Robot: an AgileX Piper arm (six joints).
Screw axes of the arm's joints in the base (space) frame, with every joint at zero. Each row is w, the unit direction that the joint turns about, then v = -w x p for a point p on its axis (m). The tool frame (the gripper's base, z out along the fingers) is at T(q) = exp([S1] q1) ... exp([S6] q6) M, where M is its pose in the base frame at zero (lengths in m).
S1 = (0, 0, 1, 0, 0, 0)
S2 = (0, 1, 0, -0.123, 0, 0)
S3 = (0, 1, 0, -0.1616, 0, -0.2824)
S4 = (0.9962, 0, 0.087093, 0, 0.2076, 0)
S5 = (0, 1, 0, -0.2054, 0, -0.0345)
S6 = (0.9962, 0, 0.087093, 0, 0.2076, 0)
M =
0.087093 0 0.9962 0.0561
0 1 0 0
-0.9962 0 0.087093 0.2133
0 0 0 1
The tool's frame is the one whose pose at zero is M.
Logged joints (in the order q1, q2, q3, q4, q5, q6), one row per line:
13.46, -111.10, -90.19, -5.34, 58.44, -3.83
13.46, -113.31, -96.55, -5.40, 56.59, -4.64
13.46, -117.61, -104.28, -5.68, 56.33, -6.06
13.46, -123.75, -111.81, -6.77, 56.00, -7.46
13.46, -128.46, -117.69, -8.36, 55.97, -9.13
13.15, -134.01, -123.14, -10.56, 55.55, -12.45
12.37, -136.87, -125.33, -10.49, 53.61, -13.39
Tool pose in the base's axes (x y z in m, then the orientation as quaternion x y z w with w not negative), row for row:
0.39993, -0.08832, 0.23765, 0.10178, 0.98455, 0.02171, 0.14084
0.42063, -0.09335, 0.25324, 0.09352, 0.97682, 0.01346, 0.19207
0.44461, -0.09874, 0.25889, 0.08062, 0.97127, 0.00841, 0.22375
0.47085, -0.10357, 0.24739, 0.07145, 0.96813, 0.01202, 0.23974
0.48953, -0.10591, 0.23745, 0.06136, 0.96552, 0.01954, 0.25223
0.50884, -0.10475, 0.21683, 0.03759, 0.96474, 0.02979, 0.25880
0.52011, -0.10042, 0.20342, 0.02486, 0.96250, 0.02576, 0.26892
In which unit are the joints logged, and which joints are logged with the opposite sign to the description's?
The joints are logged in degrees. Opposite sign: q1, q2, q4.
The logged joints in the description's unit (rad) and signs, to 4 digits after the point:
-0.2349, 1.9391, -1.5741, 0.0932, 1.0200, -0.0668
-0.2349, 1.9776, -1.6851, 0.0942, 0.9877, -0.0810
-0.2349, 2.0527, -1.8200, 0.0991, 0.9831, -0.1058
-0.2349, 2.1598, -1.9515, 0.1182, 0.9774, -0.1302
-0.2349, 2.2420, -2.0541, 0.1459, 0.9769, -0.1593
-0.2295, 2.3389, -2.1492, 0.1843, 0.9695, -0.2173
-0.2159, 2.3888, -2.1874, 0.1831, 0.9357, -0.2337

